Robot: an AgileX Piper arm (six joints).
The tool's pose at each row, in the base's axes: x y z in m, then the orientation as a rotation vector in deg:
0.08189 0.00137 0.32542 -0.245 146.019 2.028
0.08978 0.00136 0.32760 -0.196 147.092 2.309
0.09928 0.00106 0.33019 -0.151 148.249 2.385
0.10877 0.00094 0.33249 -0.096 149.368 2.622
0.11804 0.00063 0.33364 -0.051 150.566 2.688
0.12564 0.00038 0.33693 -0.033 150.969 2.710
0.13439 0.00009 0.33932 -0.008 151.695 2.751
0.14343 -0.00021 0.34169 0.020 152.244 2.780
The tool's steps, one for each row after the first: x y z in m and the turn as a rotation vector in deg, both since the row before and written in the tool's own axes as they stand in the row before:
-0.00776 -0.00004 0.00260 -0.181 1.075 0.109
-0.00939 -0.00033 0.00298 -0.033 1.157 0.064
-0.00928 -0.00015 0.00303 -0.146 1.121 0.102
-0.00857 -0.00037 0.00372 -0.024 1.198 0.062
-0.00824 -0.00021 0.00086 -0.007 0.403 0.023
-0.00881 -0.00029 0.00214 -0.015 0.726 0.036
-0.00909 -0.00030 0.00219 -0.009 0.549 0.033

